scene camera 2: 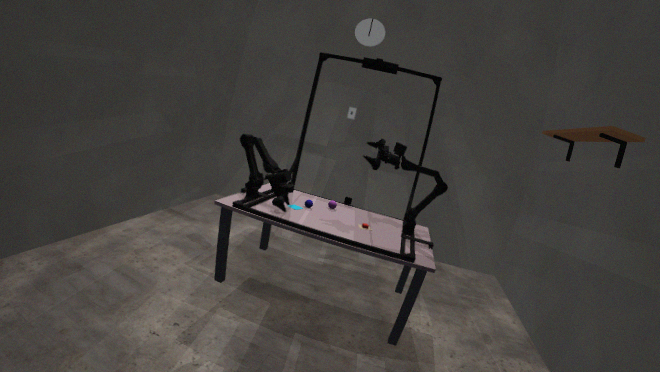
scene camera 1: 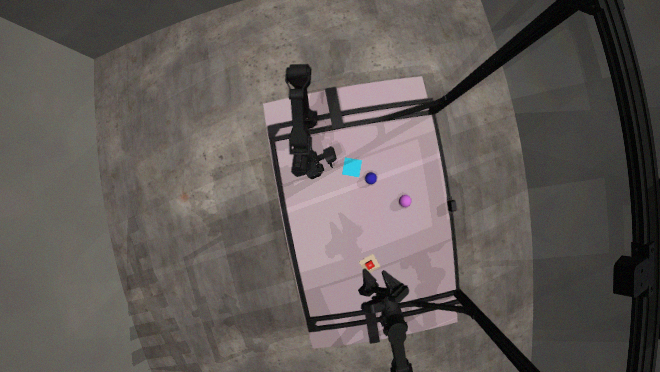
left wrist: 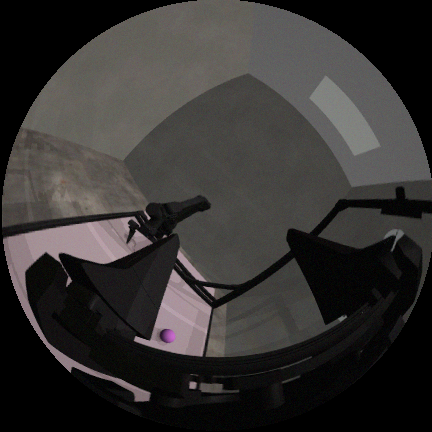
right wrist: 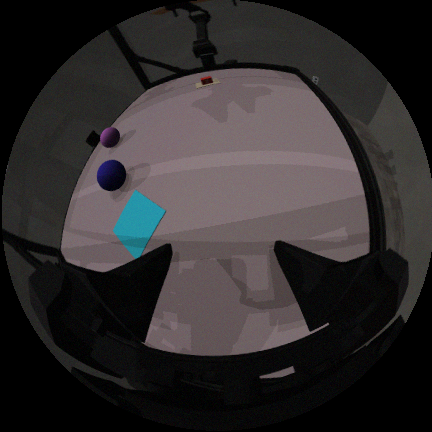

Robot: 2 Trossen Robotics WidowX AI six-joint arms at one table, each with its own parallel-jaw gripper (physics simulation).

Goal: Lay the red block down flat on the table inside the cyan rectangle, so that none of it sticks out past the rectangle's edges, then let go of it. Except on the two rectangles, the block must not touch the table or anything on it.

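Frame: origin at the left arm's base, x ahead, y left, z up, level; metres.
Where they show: left gripper, fingertip midpoint: (scene camera 2: 365, 149) (scene camera 1: 373, 270) (left wrist: 234, 236); right gripper, fingertip midpoint: (scene camera 2: 287, 208) (left wrist: 134, 249) (right wrist: 223, 247); left arm's base, link origin: (scene camera 2: 407, 233) (right wrist: 209, 66); right arm's base, link origin: (scene camera 2: 251, 197) (scene camera 1: 308, 120) (left wrist: 156, 234).
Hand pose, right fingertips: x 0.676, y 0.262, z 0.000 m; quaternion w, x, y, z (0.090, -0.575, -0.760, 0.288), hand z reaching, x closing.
Each offset is from my right fingertips to the top centre of the thing. "spot": to the spot under its first point.
The red block {dz +0.000, dx -0.427, dy -0.182 m} (scene camera 1: 369, 265) (scene camera 2: 365, 225) (right wrist: 206, 79) rests on the cream rectangle (scene camera 1: 363, 263) (right wrist: 200, 85), at the lower part of the table in scene camera 1. The cyan rectangle {spot: dz -0.018, dx +0.008, dy -0.128 m} (scene camera 1: 352, 167) (scene camera 2: 295, 207) (right wrist: 140, 217) lies bare near the other end. My left gripper (scene camera 1: 376, 273) (scene camera 2: 367, 150) (left wrist: 234, 236) is open and empty, high above the table; the block does not show in the left wrist view. My right gripper (right wrist: 223, 247) is open and empty, pointing down over the table beside the cyan rectangle, to its left in scene camera 1.
A dark blue ball {dz +0.032, dx -0.043, dy -0.203 m} (scene camera 1: 371, 178) (scene camera 2: 309, 203) (right wrist: 111, 175) is close beside the cyan rectangle. A purple ball {dz +0.036, dx -0.149, dy -0.347 m} (scene camera 1: 405, 201) (scene camera 2: 332, 204) (left wrist: 167, 335) (right wrist: 110, 137) lies farther right in scene camera 1. Black frame bars run along the table's edges.
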